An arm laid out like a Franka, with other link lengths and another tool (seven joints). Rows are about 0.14 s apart.
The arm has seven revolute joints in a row. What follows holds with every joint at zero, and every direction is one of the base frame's. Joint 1 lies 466.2 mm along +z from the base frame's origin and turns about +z. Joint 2 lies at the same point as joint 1 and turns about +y. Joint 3 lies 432.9 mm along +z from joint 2 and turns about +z. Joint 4 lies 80.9 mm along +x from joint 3 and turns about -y. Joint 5 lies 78.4 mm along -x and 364.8 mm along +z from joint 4 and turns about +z. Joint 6 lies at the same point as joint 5 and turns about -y. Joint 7 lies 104.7 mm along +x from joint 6 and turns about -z. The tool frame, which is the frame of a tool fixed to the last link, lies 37 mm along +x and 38 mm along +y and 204.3 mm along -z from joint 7; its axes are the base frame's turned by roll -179.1, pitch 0 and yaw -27.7 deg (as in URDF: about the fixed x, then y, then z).
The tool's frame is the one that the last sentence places.
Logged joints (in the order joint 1, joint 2, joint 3, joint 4, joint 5, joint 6, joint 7), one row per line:
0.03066, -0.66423, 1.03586, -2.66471, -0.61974, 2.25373, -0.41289
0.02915, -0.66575, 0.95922, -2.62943, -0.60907, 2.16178, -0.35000
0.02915, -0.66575, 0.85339, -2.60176, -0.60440, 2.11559, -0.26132
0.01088, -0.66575, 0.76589, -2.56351, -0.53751, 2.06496, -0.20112
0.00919, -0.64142, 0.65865, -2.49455, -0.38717, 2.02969, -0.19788
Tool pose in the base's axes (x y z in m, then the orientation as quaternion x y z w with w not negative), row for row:
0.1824, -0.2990, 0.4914, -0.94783, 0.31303, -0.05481, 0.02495
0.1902, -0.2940, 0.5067, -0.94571, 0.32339, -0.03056, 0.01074
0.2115, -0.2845, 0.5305, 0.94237, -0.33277, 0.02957, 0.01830
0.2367, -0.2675, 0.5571, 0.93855, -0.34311, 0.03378, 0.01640
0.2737, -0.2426, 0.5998, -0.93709, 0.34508, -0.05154, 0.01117
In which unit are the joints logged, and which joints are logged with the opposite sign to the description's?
The joints are logged in radians. Opposite sign: joint 1, joint 3.
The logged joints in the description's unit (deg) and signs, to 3 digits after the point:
-1.757, -38.058, -59.350, -152.677, -35.508, 129.129, -23.657
-1.670, -38.145, -54.959, -150.655, -34.897, 123.861, -20.054
-1.670, -38.145, -48.896, -149.070, -34.630, 121.214, -14.973
-0.623, -38.145, -43.882, -146.878, -30.797, 118.313, -11.523
-0.527, -36.751, -37.738, -142.927, -22.183, 116.293, -11.338

